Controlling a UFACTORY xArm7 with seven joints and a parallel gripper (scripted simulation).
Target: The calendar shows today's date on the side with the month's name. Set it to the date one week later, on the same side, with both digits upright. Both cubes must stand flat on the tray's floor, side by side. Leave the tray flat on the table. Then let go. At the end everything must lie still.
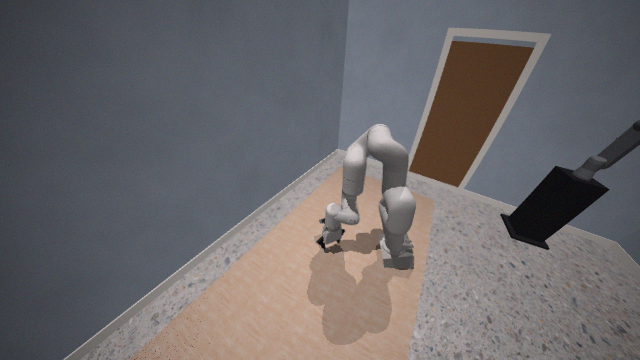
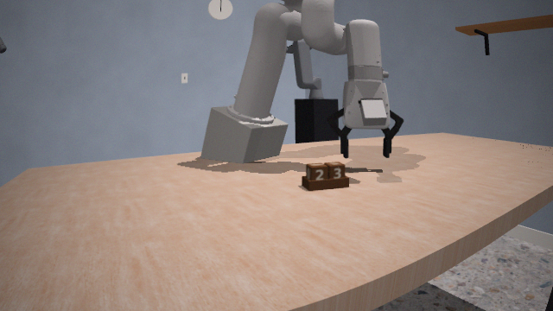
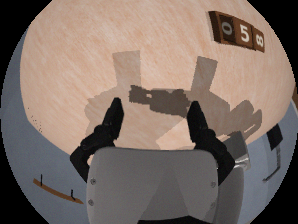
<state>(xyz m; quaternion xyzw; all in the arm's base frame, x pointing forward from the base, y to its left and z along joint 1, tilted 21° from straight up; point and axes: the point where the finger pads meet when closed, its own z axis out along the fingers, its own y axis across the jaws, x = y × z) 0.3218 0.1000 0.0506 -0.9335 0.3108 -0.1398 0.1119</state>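
My hand is 4 cm short of the cube, 16 cm to the left of it and 2 cm above it. From my hand the other things lie so: brown wooden tray: 4 cm ahead, 15 cm to the right, 3 cm below.
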